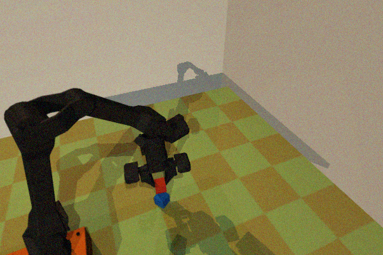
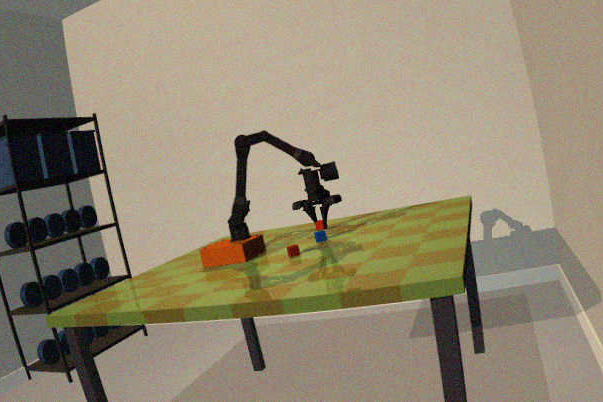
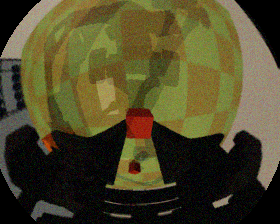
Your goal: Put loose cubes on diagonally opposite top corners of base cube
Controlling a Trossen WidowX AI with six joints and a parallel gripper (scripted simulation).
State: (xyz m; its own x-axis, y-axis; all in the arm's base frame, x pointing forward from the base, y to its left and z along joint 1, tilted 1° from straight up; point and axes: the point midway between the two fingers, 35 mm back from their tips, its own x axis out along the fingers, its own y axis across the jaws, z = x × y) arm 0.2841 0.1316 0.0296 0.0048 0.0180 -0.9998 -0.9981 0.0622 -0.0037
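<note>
My gripper tip is 4 cm above the blue cube and 2 cm to the left of it.
</note>
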